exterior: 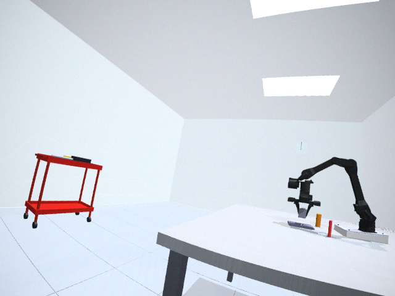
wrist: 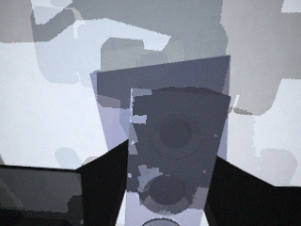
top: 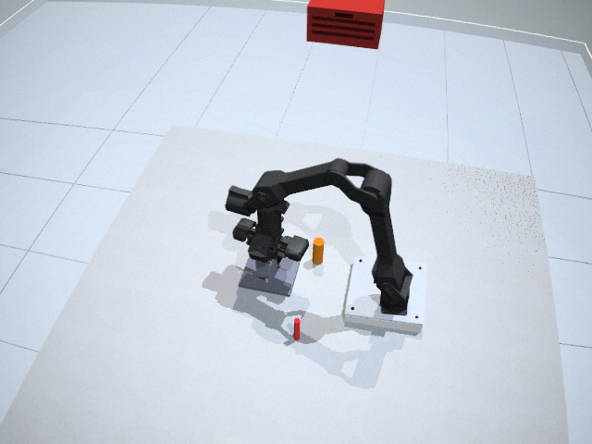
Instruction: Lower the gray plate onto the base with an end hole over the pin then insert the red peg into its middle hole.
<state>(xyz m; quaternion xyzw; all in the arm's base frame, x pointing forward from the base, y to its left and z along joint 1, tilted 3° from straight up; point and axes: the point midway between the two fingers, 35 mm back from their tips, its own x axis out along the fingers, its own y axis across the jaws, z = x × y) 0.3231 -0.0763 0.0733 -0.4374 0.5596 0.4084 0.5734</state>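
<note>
Right now the square base is 5 cm below my gripper tip, 1 cm to the left of it and 1 cm ahead of it. Round my gripper tip: orange cylinder: 12 cm behind, 7 cm to the right, 2 cm below; then red peg: 19 cm to the left, 9 cm behind, 2 cm below; then gray plate: 3 cm above.
</note>
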